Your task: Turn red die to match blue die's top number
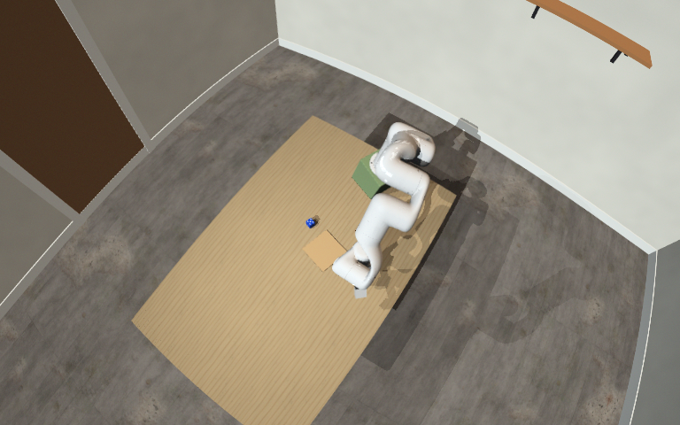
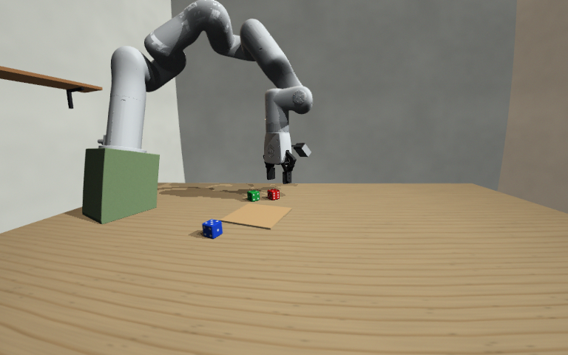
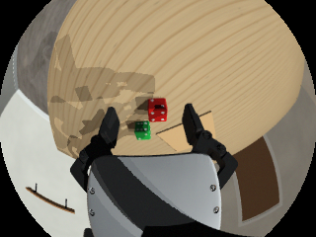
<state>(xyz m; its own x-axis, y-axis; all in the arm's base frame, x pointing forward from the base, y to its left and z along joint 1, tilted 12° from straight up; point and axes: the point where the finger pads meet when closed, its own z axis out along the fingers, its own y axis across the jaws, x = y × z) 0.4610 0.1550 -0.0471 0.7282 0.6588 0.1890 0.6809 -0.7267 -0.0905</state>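
My gripper is now 5 cm above the red die, 3 cm to the left of it and 2 cm past it. From my hand the other things lie so: blue die 30 cm to the right, 11 cm behind, 5 cm below; then tan mat 18 cm to the right, 6 cm below, 4 cm behind; then green die 8 cm behind, 5 cm to the right, 5 cm below.
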